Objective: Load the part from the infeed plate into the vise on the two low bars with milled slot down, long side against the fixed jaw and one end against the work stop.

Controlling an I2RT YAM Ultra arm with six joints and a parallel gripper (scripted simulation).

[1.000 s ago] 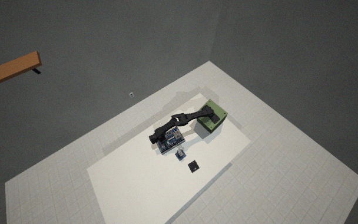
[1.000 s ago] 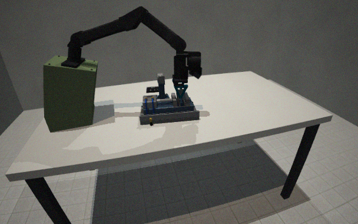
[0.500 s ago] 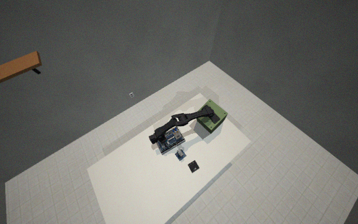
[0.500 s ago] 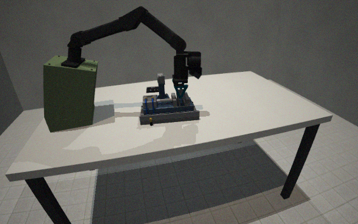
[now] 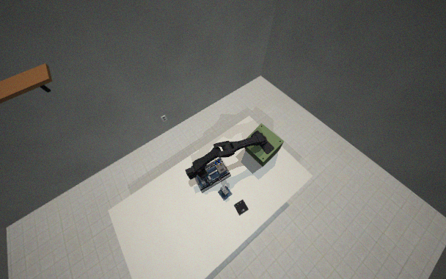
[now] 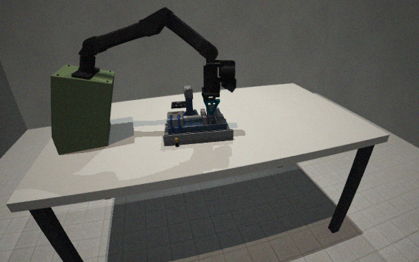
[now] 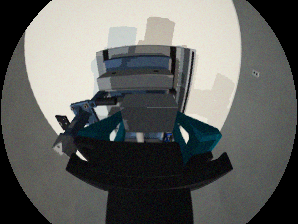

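Now: hand 10 mm above the grey block part. Round my hand: cylinder rod (80 mm behind, 30 mm to the left, 40 mm below); then air cylinder (150 mm behind, 30 mm to the left, 40 mm below); then vise (60 mm behind, 30 mm to the left, 80 mm below).
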